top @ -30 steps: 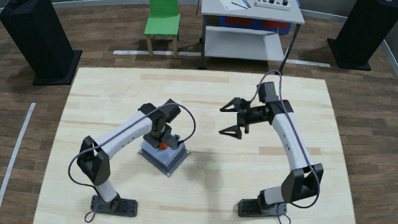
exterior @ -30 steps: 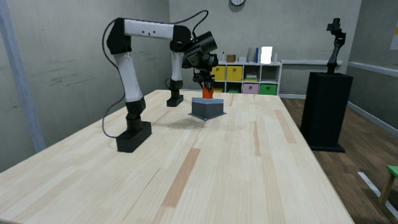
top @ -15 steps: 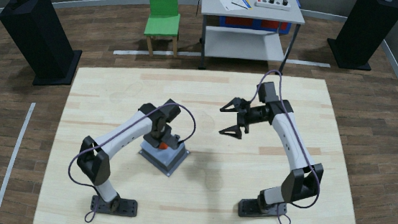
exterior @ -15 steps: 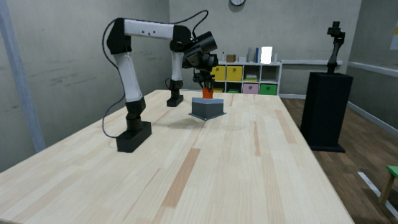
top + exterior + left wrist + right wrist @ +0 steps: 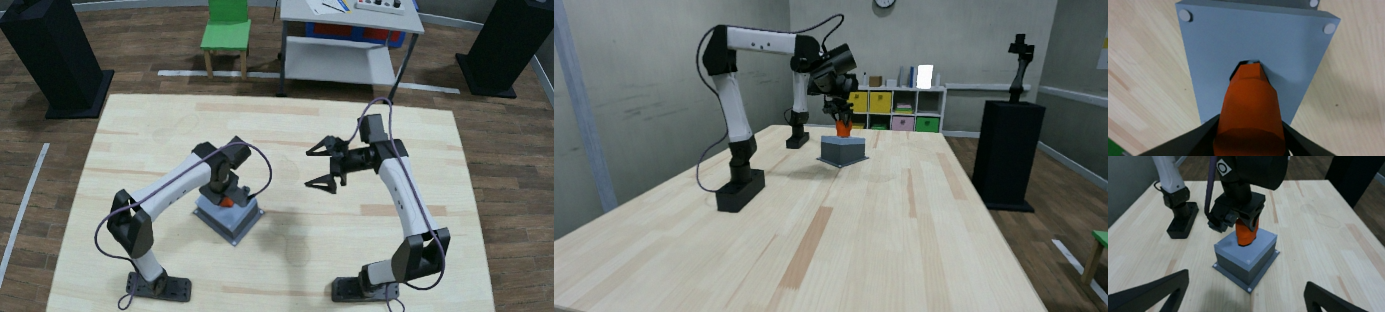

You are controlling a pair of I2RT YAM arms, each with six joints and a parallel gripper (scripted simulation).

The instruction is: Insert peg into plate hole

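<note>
The orange peg is 20 mm below my left hand. From my left hand the other things lie so: blue-grey plate 70 mm below, 10 mm to the right.
</note>
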